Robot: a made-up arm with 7 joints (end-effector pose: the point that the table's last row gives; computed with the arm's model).
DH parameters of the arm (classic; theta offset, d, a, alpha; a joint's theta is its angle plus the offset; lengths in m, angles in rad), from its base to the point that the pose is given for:
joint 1: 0 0.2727 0 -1.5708
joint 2: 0 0 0 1.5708
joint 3: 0 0.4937 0.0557 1.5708
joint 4: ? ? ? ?
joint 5: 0 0.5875 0 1.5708
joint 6: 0 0 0.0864 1.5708
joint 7: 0 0 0 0
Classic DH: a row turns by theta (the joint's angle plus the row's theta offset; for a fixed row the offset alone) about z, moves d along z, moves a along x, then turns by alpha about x.
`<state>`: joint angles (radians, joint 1 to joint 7).
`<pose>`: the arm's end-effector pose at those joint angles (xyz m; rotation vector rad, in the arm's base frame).
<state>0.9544 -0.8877 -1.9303 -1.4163 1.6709 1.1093 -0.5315</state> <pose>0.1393 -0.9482 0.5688 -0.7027 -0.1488 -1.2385</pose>
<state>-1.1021 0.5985 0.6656 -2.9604 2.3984 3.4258 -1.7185</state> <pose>0.1480 -0.0876 0.1150 -2.5081 1.5074 0.7727</pose>
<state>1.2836 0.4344 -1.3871 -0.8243 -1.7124 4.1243 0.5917</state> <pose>0.4642 0.3768 1.0709 0.3590 1.9638 1.6071</pose>
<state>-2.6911 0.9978 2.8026 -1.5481 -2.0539 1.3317 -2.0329</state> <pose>-0.0451 -0.3082 1.1908 1.7203 0.7583 -0.9913</pose>
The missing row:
joint 4: 0 0 -0.1262 -1.5708
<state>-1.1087 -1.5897 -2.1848 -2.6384 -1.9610 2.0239 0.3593</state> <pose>-0.3474 -0.2174 0.0287 -1.7344 2.5556 -0.3812</pose>
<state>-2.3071 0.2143 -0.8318 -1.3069 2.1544 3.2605 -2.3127</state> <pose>-0.6901 -0.0377 0.9031 0.1746 -1.5011 -0.3076</pose>
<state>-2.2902 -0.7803 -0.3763 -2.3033 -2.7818 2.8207 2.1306</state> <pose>-0.3181 -0.0994 0.7221 0.4736 -1.2112 0.0175</pose>
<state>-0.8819 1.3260 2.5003 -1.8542 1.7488 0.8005 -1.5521</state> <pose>0.4742 0.0248 0.9724 1.4161 -0.6961 -0.1427</pose>
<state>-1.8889 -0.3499 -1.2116 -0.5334 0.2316 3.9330 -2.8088</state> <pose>-0.0516 0.3487 1.2658 -0.6308 -0.5267 -2.5078</pose>
